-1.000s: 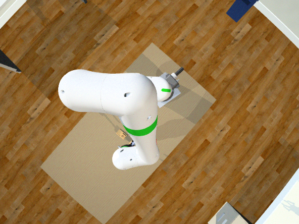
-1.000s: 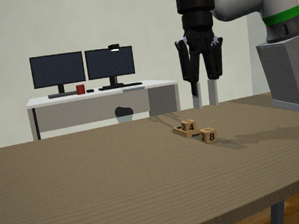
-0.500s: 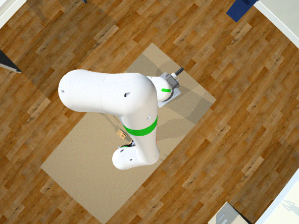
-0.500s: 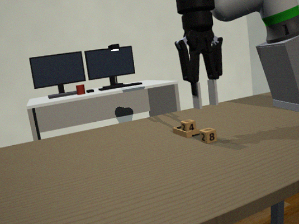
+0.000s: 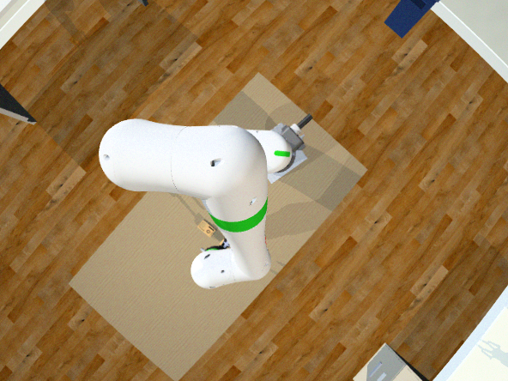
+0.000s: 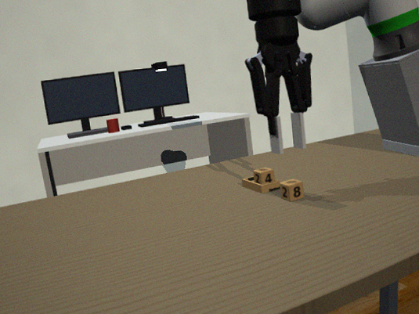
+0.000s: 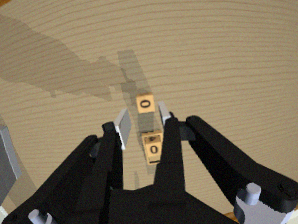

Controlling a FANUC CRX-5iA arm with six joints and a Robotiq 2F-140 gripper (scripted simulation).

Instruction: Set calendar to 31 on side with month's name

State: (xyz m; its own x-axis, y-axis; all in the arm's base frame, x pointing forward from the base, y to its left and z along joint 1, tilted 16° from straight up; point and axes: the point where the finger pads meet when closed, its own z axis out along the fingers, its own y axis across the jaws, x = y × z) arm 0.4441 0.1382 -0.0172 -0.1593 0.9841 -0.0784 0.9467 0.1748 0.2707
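Now: hand 11 cm above the wooden number cube. From my hand the other things lie so: small wooden tray (11 cm to the right, 11 cm below, 2 cm ahead).
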